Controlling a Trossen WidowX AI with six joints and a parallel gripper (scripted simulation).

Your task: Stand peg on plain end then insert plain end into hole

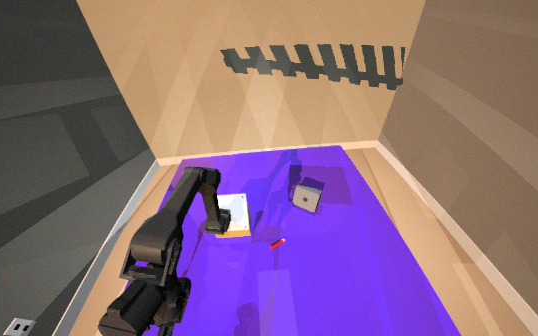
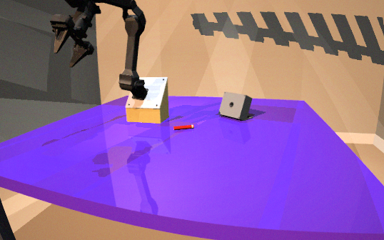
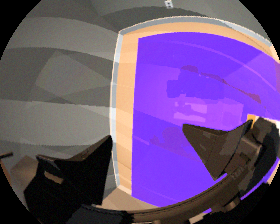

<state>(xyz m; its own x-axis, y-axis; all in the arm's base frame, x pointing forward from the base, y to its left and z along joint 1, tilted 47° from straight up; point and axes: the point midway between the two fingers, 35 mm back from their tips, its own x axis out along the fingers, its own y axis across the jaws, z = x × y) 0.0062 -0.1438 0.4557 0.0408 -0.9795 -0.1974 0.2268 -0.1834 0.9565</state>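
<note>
Now: the red peg 380 mm to the left of my gripper tip, 290 mm below it and 230 mm ahead of it. Also, from my gripper tip: grey sloped panel: 610 mm to the left, 370 mm ahead, 240 mm below.
</note>
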